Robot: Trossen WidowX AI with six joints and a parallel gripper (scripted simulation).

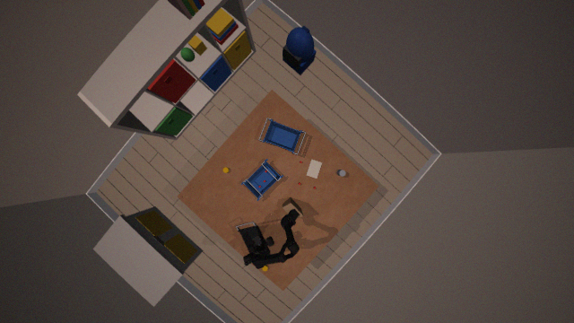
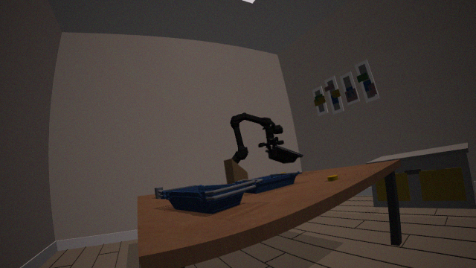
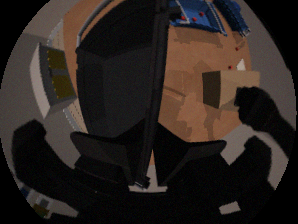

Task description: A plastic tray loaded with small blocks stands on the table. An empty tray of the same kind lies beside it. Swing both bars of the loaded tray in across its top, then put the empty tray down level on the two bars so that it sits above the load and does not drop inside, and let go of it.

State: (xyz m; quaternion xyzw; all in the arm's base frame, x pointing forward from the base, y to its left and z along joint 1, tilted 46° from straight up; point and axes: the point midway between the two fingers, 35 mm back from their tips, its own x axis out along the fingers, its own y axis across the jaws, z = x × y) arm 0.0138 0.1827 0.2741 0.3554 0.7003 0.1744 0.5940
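Now: the tray 2 cm ahead of my gripper tip, 8 cm to the left of it and 1 cm below it. Round my gripper tip: white sheet: 12 cm ahead, 68 cm to the right, 18 cm below; then grey cylinder: 5 cm behind, 83 cm to the right, 15 cm below.
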